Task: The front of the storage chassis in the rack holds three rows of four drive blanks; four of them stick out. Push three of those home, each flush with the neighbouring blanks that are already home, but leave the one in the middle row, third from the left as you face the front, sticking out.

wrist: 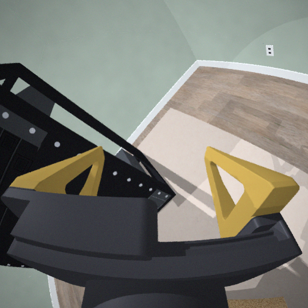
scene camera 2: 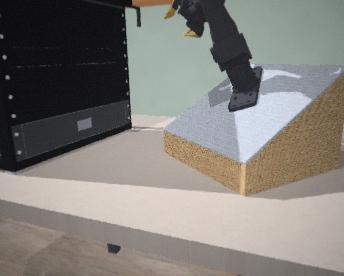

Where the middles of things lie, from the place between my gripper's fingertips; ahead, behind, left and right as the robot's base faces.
Scene:
The black rack [scene camera 2: 59,108] is 26 cm ahead of my hand, 34 cm to the left of it and 8 cm below it.

